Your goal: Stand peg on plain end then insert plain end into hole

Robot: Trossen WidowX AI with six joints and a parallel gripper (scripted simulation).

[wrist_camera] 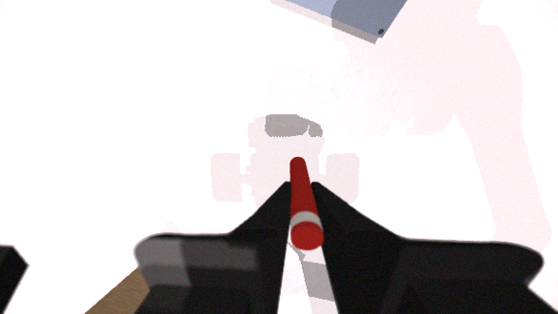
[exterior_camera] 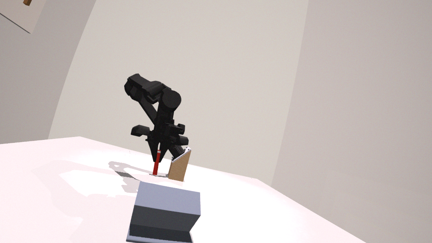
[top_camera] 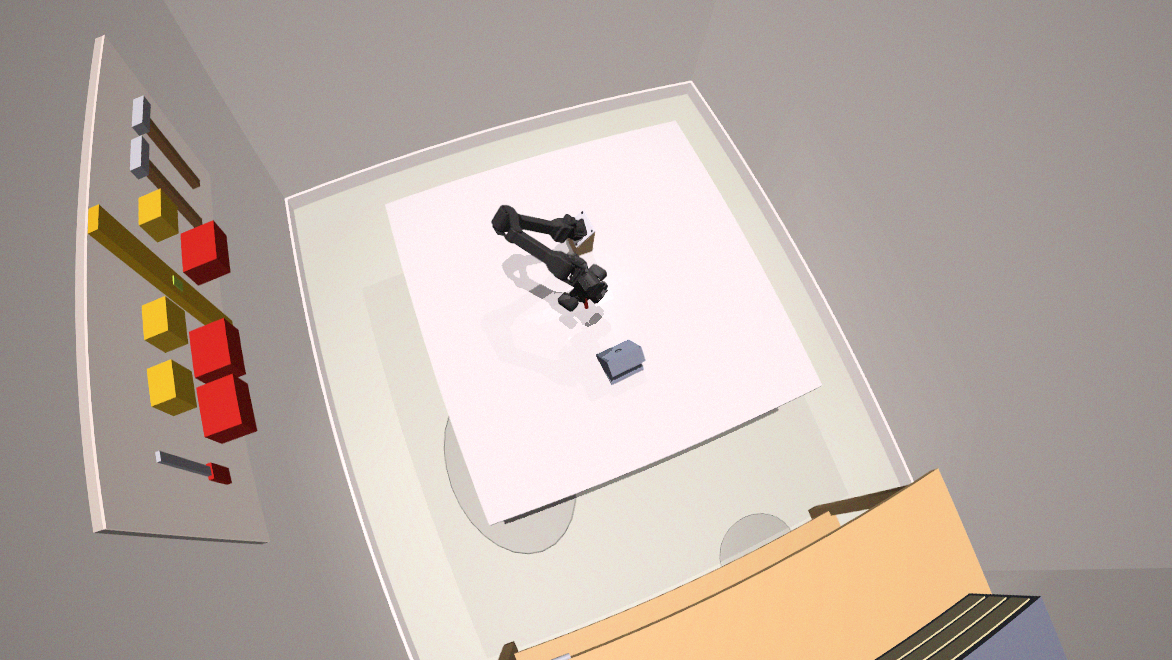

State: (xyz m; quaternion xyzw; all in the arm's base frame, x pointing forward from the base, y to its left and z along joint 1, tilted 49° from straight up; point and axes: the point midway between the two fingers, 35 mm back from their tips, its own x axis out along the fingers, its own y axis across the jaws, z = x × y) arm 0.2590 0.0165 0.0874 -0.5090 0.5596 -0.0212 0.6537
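The sloped panel lies 210 mm ahead of my gripper tip, 70 mm to the left of it and 60 mm below it. The rest, counted from my gripper tip: peg: 20 mm above.
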